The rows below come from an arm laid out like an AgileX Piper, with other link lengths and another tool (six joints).
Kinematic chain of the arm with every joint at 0, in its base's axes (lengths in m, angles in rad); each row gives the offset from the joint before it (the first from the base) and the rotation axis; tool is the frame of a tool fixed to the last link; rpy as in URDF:
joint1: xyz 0 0 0.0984 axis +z
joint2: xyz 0 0 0 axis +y
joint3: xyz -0.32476 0 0.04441 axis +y
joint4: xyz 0.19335 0 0.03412 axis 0.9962 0 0.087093
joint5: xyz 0 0 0 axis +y
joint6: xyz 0.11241 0 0.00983 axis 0.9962 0 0.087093
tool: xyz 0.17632 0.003 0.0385 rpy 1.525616 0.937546 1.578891
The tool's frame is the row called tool.
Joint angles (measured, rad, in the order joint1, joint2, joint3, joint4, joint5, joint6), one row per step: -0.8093, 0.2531, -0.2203, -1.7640, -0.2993, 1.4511; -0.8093, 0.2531, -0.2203, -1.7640, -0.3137, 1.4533; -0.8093, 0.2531, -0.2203, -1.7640, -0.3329, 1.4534; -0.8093, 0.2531, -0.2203, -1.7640, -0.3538, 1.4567; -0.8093, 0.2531, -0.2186, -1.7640, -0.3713, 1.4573; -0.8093, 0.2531, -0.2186, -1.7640, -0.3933, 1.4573; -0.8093, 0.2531, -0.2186, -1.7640, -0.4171, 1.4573; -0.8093, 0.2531, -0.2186, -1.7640, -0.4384, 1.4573; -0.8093, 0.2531, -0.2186, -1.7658, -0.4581, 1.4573; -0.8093, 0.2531, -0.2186, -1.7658, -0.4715, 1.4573; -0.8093, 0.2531, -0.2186, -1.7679, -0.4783, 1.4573; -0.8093, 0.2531, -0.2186, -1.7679, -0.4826, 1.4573; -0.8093, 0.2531, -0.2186, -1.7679, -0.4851, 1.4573; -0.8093, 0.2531, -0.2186, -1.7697, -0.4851, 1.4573
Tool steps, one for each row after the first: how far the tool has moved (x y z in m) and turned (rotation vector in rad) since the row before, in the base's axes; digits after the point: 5 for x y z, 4 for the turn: 0.00191, 0.00360, -0.00081, 0.0034, 0.0014, 0.0141; 0.00249, 0.00489, -0.00111, 0.0020, 0.0032, 0.0188; 0.00257, 0.00532, -0.00118, 0.0051, 0.0021, 0.0204; 0.00214, 0.00449, -0.00179, 0.0036, 0.0039, 0.0171; 0.00251, 0.00577, -0.00127, 0.0023, 0.0037, 0.0216; 0.00257, 0.00631, -0.00136, 0.0025, 0.0040, 0.0233; 0.00217, 0.00570, -0.00122, 0.0022, 0.0036, 0.0209; 0.00190, 0.00530, -0.00137, 0.0008, 0.0047, 0.0192; 0.00123, 0.00363, -0.00077, 0.0014, 0.0023, 0.0131; 0.00061, 0.00183, -0.00068, -0.0007, 0.0027, 0.0065; 0.00038, 0.00117, -0.00025, 0.0005, 0.0007, 0.0042; 0.00022, 0.00068, -0.00014, 0.0003, 0.0004, 0.0024; 0.00000, -0.00002, -0.00026, -0.0012, 0.0013, -0.0001
